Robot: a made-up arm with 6 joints.
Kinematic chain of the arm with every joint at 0, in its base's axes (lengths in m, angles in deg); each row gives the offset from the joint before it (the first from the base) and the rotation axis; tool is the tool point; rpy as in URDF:
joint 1: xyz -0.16 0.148 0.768 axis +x
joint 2: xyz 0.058 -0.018 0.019 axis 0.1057 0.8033 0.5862
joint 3: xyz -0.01 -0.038 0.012 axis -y
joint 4: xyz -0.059 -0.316 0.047 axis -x
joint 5: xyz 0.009 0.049 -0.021 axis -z
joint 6: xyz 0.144 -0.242 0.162 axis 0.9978 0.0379 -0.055
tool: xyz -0.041 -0.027 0.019 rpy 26.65 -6 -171.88
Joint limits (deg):
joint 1: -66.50..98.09
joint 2: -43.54..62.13
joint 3: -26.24..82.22
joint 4: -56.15..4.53
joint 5: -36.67..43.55
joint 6: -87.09..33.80
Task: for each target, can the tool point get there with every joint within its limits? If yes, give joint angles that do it. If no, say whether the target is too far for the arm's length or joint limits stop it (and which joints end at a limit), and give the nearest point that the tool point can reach.
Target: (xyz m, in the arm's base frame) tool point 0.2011 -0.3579 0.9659
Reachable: yes | joints -6.78 40.72 30.01 -1.53 -9.02 -18.79
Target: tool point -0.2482 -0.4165 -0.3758
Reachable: no: too far | nearest point -0.1779 -0.1486 0.1670 | short by 0.609 m
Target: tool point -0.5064 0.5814 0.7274
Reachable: no: joint limits stop it (at a limit: joint 1, joint 2, joint 4, joint 5) | nearest point -0.4805 0.4283 0.3930 | short by 0.369 m
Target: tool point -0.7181 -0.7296 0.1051
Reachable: no: too far | nearest point -0.4236 -0.3220 0.4130 | short by 0.590 m
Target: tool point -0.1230 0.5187 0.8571
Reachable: no: joint limits stop it (at a limit: joint 1, joint 4, joint 5, joint 6) | nearest point -0.2170 0.2660 1.2709 | short by 0.494 m
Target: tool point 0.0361 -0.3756 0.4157
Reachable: yes | joints 48.38 7.48 -12.03 -13.46 -0.30 -20.40
